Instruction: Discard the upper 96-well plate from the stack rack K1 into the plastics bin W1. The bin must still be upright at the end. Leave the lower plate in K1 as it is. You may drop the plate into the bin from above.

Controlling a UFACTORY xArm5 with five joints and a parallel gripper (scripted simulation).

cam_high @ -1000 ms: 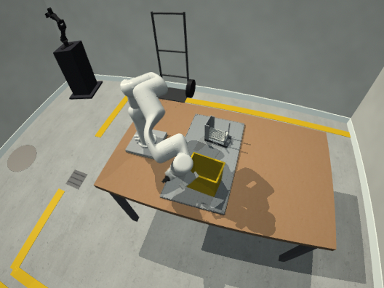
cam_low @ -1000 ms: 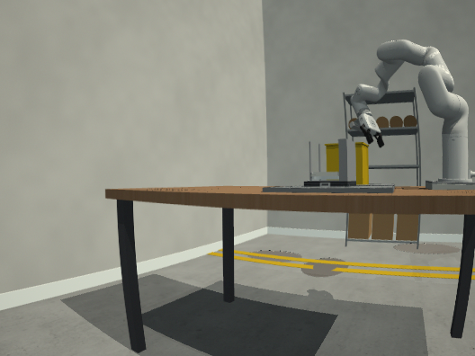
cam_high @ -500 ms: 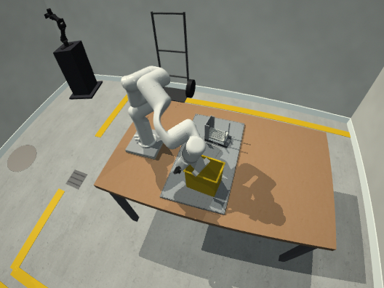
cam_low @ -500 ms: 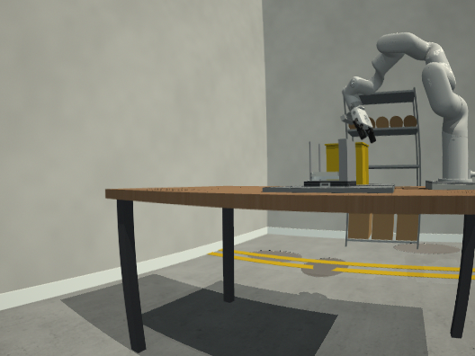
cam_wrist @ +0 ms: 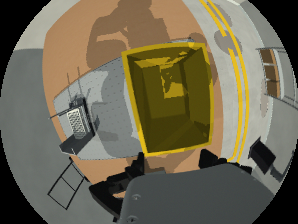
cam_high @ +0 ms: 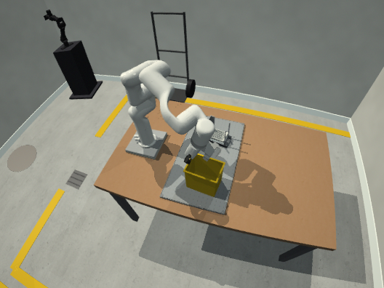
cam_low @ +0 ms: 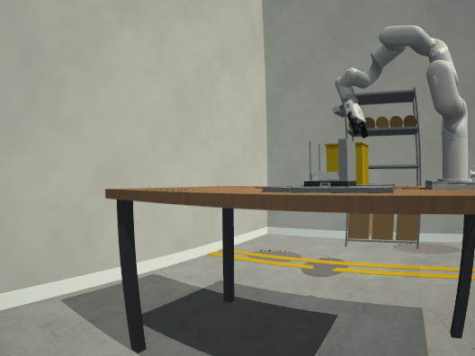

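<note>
Now: the white 96-well plate 31 cm to the left of my hand, 18 cm below it and 13 cm ahead of it. Round my hand: yellow plastics bin 14 cm below, 6 cm ahead, 4 cm to the right.
</note>
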